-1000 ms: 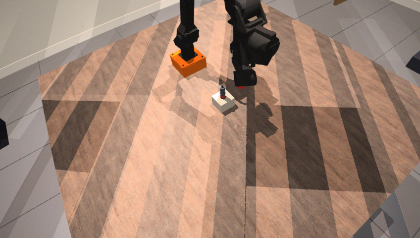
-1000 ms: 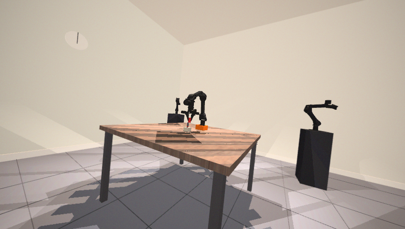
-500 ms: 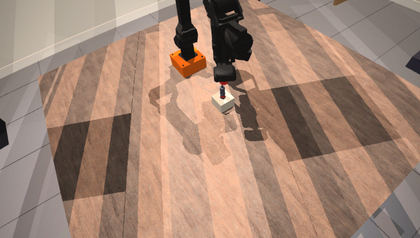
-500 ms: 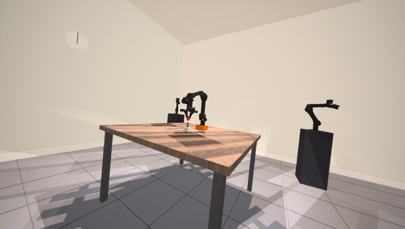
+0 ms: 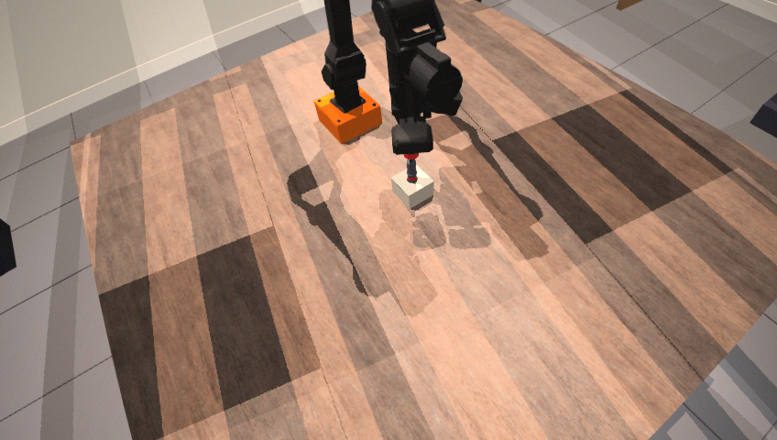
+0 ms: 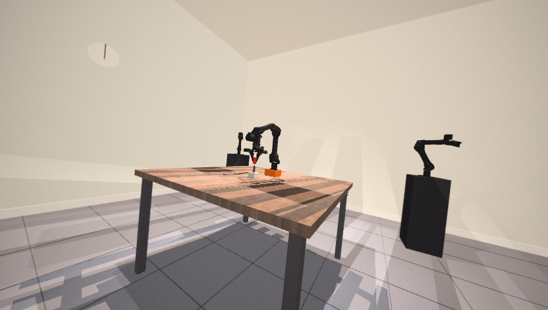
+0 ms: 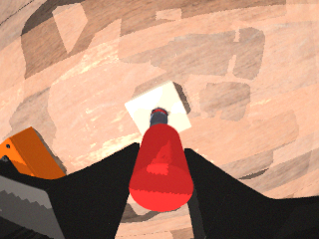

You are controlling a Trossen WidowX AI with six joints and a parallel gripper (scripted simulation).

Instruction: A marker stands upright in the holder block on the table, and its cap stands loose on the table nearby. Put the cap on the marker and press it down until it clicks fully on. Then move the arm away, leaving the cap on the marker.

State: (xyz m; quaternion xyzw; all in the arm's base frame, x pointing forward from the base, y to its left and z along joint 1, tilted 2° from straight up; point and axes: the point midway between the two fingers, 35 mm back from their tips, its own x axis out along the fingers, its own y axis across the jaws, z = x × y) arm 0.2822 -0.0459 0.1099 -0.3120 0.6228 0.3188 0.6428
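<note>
Now: gripper tip 11 cm above the holder block. From my gripper tip the other things lie so: red cap 1 cm above.
</note>
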